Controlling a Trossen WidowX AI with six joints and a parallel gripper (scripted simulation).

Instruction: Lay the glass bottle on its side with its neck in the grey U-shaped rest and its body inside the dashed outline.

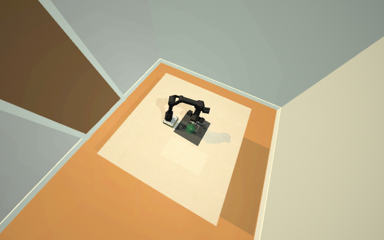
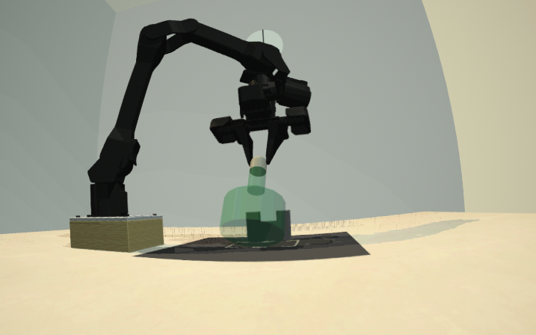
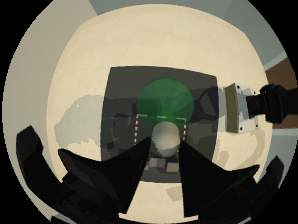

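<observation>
My gripper tip is now 10 mm past the green glass bottle, 30 mm to the left of it and 40 mm above it. Round my gripper tip: dark mat: 140 mm below.
</observation>
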